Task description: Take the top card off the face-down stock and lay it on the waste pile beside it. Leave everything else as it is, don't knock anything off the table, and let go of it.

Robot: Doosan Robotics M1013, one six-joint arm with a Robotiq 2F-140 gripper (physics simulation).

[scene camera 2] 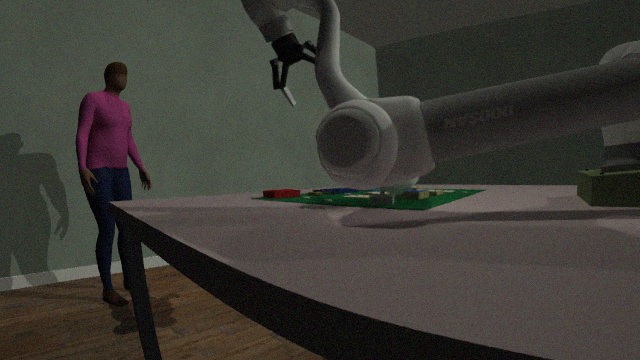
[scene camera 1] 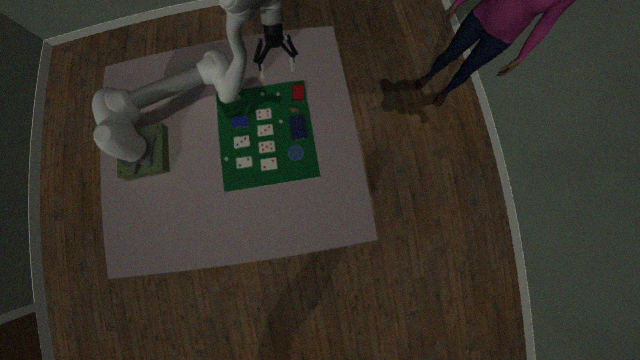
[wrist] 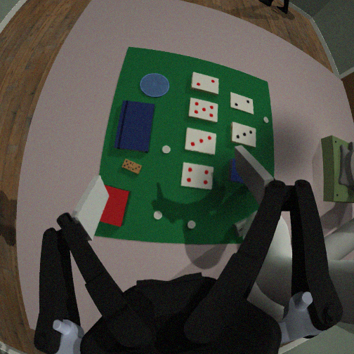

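Pixels of known places: gripper, fingertip midpoint: (scene camera 2: 314, 95) (scene camera 1: 278, 74); arm's base, link origin: (scene camera 1: 139, 151).
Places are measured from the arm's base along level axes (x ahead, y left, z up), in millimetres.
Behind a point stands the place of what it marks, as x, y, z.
The face-down stock (scene camera 1: 240, 121) (scene camera 2: 416, 193) (wrist: 236, 172) is a blue-topped pile on the green mat (scene camera 1: 295, 170) {893, -98, -72} (scene camera 2: 350, 202) {614, 354, -72} (wrist: 172, 62); in the wrist view a finger pad partly hides it. Beside it lies a face-up white pile with three black pips, apparently the waste pile (scene camera 1: 241, 141) {586, 64, -58} (wrist: 243, 134). My gripper (scene camera 1: 277, 72) {821, 296, 230} (wrist: 167, 172) is open and empty, high above the table and off to the red-box side of the stock. In scene camera 2 one finger shows and the other is partly hidden behind the arm.
Face-up cards (scene camera 1: 265, 130) {718, 131, -67} (wrist: 200, 141) lie in a column. A red box (scene camera 1: 298, 92) {902, 364, -52} (scene camera 2: 281, 193) {866, 389, -59} (wrist: 115, 205), dark blue case (scene camera 1: 298, 127) {906, 147, -59} (wrist: 135, 126), blue disc (scene camera 1: 295, 153) {892, -3, -68} (wrist: 154, 85), domino (wrist: 132, 166), grey die (scene camera 2: 382, 198) {514, 356, -58} and small white pieces share the mat. A person (scene camera 1: 510, 25) (scene camera 2: 111, 130) stands beyond.
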